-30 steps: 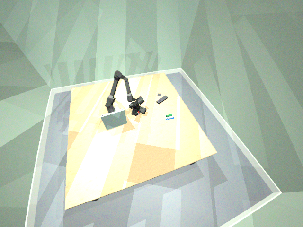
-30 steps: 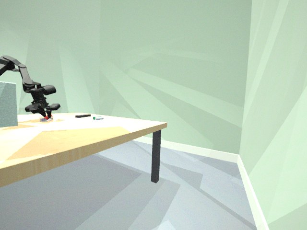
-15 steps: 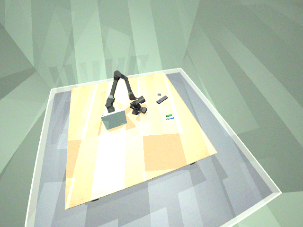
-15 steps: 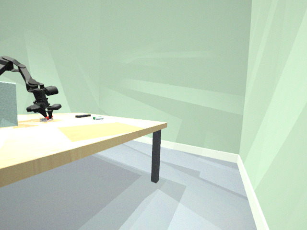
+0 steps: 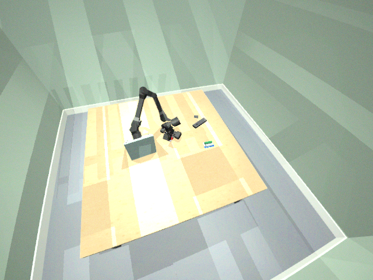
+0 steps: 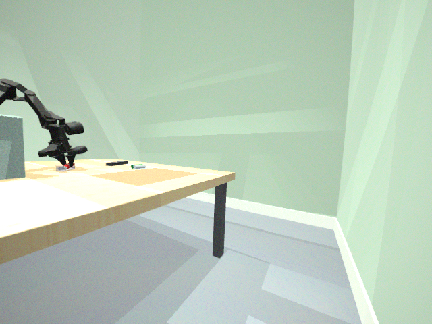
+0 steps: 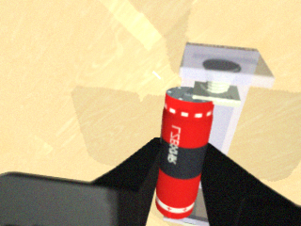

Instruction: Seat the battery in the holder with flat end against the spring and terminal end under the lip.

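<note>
Right now my gripper tip is 1 cm below the red battery. From my gripper tip the other things lie so: black bar (32 cm ahead, 5 cm to the left).
</note>
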